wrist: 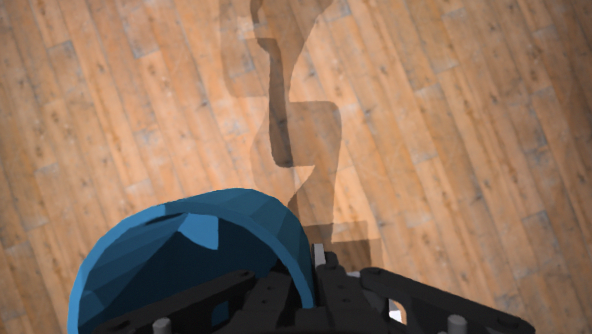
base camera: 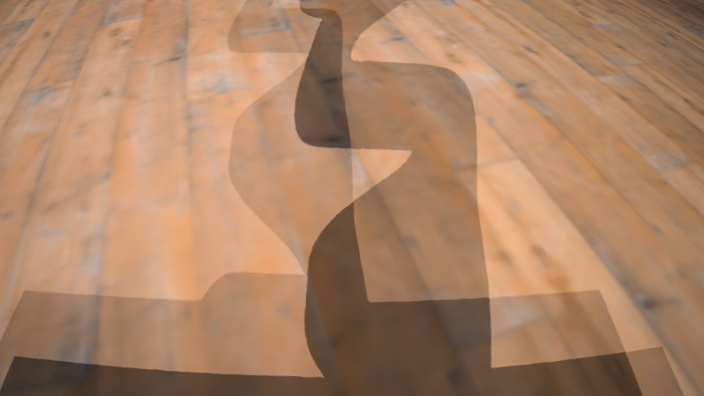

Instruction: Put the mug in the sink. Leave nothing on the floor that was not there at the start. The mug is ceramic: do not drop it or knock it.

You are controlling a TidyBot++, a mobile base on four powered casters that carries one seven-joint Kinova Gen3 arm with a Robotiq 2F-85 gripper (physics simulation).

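Frame: origin at the arm's base, x ahead, y left, z up, level; metres.
Seen in the pictures: gripper, between the fingertips: (wrist: 307,259).
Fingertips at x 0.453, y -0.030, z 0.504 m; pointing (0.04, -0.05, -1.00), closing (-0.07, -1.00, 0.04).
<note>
A point is followed by its place in that frame.
The blue mug (wrist: 170,250) @[x 0.466, y 0.052, z 0.502 m] shows large at the lower left of the wrist view, with its open top towards the camera. My gripper (wrist: 307,259) @[x 0.453, y -0.030, z 0.504 m] is shut on the mug's right wall, one finger inside the mug and the other outside. The mug is held above the floor and its lower part is hidden. The black finger links cover part of its opening. The mug and the gripper do not show in the base camera view. The sink does not show in either view.
A wooden plank floor (base camera: 125,200) @[x 0.442, y 0.253, z -0.396 m] (wrist: 425,125) @[x 0.645, y -0.542, z -0.396 m] fills the background of both views. Overlapping shadows of the arm and base lie across it, up the middle of both views. No furniture or wall shows in either view.
</note>
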